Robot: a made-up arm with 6 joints. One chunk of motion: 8 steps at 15 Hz.
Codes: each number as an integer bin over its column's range. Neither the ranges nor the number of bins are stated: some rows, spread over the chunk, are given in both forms.
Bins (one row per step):
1: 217 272 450 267 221 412
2: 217 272 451 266 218 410
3: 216 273 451 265 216 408
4: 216 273 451 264 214 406
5: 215 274 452 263 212 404
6: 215 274 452 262 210 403
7: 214 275 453 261 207 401
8: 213 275 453 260 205 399
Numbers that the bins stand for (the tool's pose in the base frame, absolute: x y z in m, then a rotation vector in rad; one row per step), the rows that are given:
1: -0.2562 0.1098 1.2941 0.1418 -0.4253 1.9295
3: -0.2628 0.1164 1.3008 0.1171 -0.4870 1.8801
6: -0.2695 0.1231 1.3074 0.0801 -0.5610 1.8185
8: -0.2828 0.1297 1.3141 0.0555 -0.6226 1.7692
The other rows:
2: -0.2562 0.1098 1.3008 0.1295 -0.4623 1.9048
4: -0.2628 0.1164 1.3008 0.1048 -0.5116 1.8555
5: -0.2695 0.1231 1.3074 0.0925 -0.5363 1.8308
7: -0.2761 0.1297 1.3141 0.0678 -0.5979 1.7938

